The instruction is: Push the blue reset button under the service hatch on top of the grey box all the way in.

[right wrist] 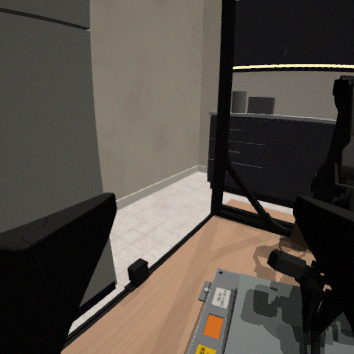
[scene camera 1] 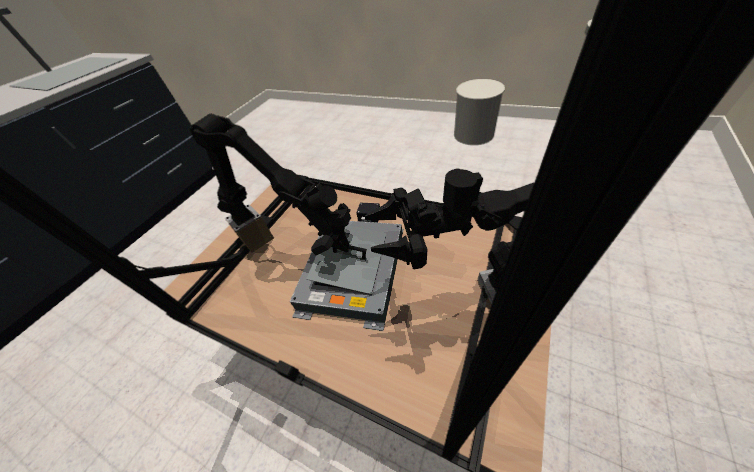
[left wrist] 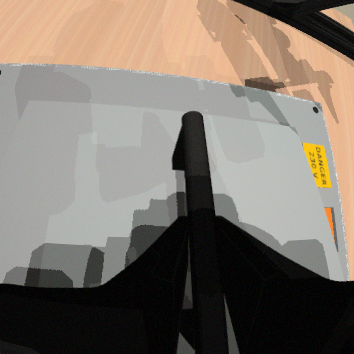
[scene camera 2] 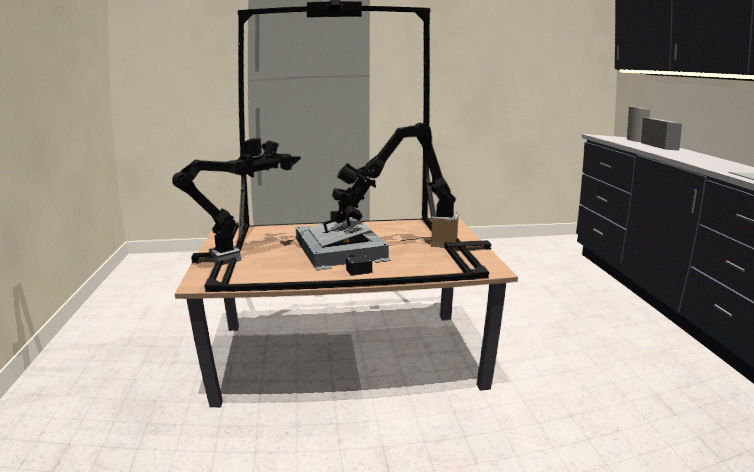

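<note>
The grey box lies on the table. Its grey hatch is tilted, with one edge raised over a dark gap that shows in scene camera 2. A black handle stands on the hatch. My left gripper is shut on this handle. My right gripper is open and empty, raised above and beside the box. A small yellow part shows under the hatch. The blue reset button does not show; the hatch may hide it.
The wooden table is edged by a black frame. A black block sits beside the box. A tall black post crosses the right of scene camera 1. White, orange and yellow labels mark the box's edge strip.
</note>
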